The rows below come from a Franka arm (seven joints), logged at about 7 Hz.
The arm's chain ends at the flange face. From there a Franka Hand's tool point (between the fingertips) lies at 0.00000 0.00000 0.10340 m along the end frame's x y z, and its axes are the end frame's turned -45 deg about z.
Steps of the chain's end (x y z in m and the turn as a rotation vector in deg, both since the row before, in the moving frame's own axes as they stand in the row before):
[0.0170, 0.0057, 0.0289, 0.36, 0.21, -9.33]
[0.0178, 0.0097, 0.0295, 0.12, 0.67, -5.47]
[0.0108, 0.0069, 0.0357, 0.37, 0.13, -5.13]
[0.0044, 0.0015, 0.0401, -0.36, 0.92, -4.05]
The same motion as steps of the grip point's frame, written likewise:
[0.0087, 0.0158, 0.0289, 0.11, 0.40, -9.33]
[0.0068, 0.0201, 0.0295, -0.39, 0.56, -5.47]
[0.0034, 0.0122, 0.0357, 0.17, 0.35, -5.13]
[0.0028, 0.0058, 0.0401, -0.91, 0.40, -4.05]

